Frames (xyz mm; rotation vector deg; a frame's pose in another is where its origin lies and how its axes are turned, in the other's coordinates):
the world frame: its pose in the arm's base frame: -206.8 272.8 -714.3 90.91 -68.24 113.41
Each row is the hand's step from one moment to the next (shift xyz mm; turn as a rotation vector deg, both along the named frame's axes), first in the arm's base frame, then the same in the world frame.
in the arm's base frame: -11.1 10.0 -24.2 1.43 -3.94 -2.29
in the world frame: -21.0 11.4 -15.4 -1.64 2.23 3.89
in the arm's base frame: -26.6 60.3 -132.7 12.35 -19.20 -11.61
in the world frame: -127.4 35.4 -66.9 -10.15 7.28 22.36
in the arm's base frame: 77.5 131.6 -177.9 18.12 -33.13 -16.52
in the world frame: -218.8 -62.1 -56.9 -13.27 13.41 36.65
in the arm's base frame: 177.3 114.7 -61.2 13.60 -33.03 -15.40
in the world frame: -139.7 -168.3 22.6 -10.82 16.09 33.72
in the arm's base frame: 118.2 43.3 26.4 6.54 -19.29 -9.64
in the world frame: -23.7 -119.1 42.4 -6.46 10.63 18.79
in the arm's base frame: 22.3 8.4 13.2 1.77 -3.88 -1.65
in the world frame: 3.0 -25.9 8.0 -1.18 1.71 4.08
